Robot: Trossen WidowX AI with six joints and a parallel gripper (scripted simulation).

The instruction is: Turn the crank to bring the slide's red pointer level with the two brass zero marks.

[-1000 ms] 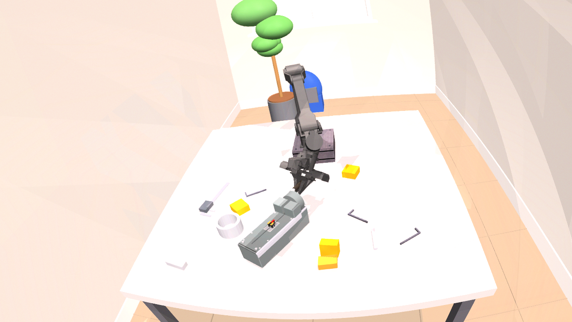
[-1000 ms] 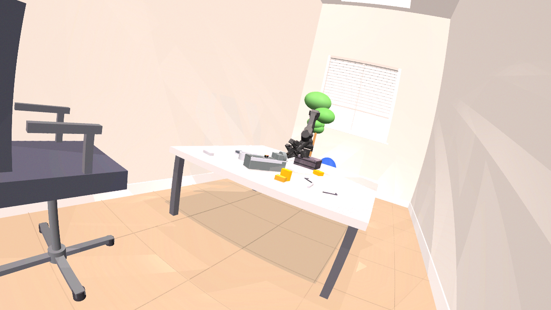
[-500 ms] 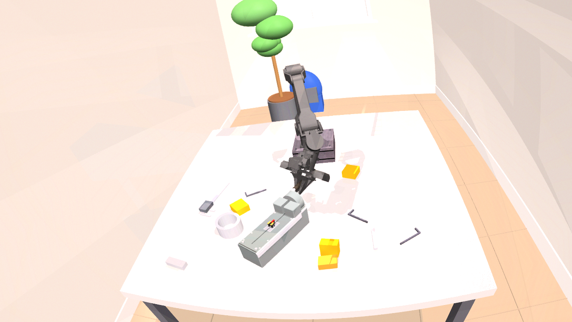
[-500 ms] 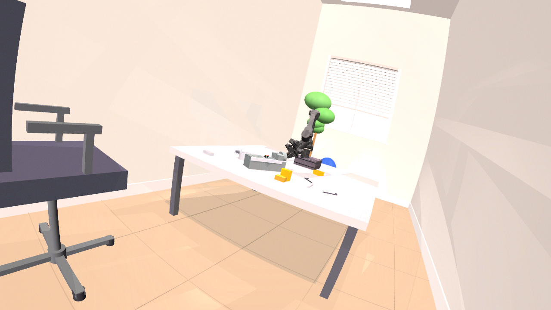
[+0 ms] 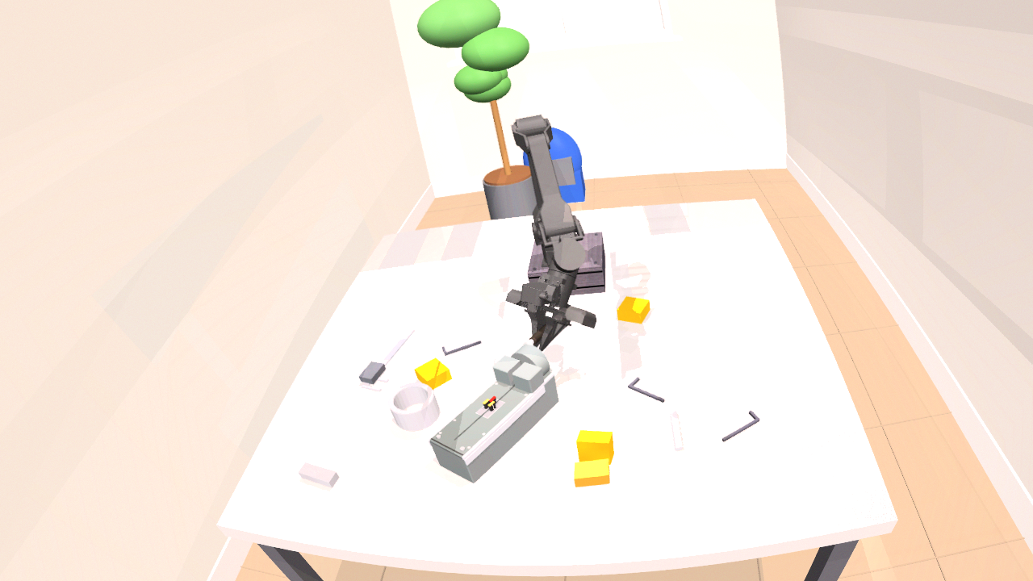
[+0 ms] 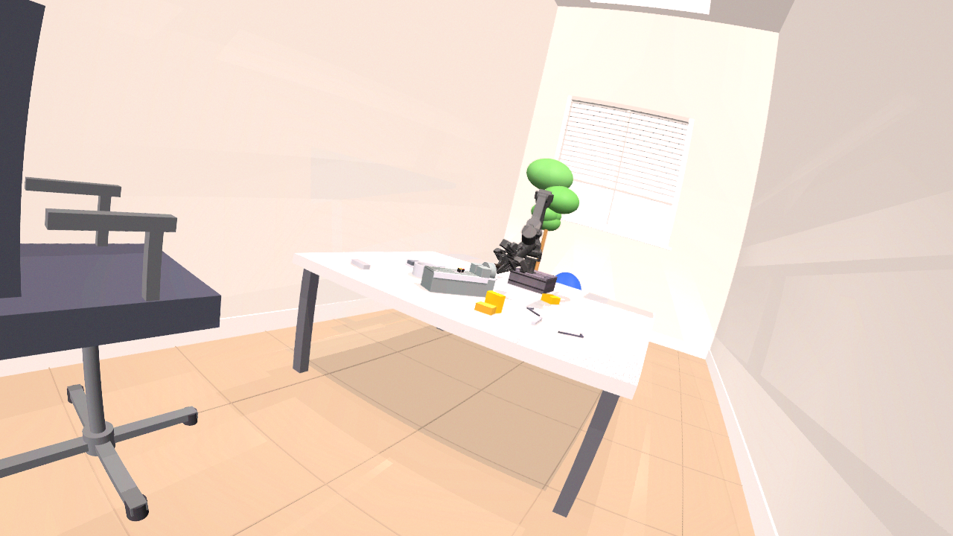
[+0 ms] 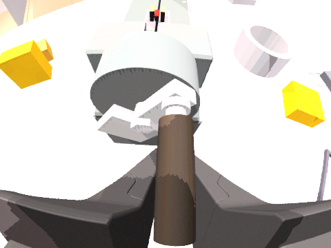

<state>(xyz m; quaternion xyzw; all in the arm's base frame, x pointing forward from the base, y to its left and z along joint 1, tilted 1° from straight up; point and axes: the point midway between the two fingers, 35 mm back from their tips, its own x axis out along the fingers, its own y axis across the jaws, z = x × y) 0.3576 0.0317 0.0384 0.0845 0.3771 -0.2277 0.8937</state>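
Right now the brown crank handle is 30 mm above my gripper tip, 10 mm to the left of it and 10 mm behind it. From my gripper tip the other things lie so: red pointer (150 mm ahead, 60 mm to the right).
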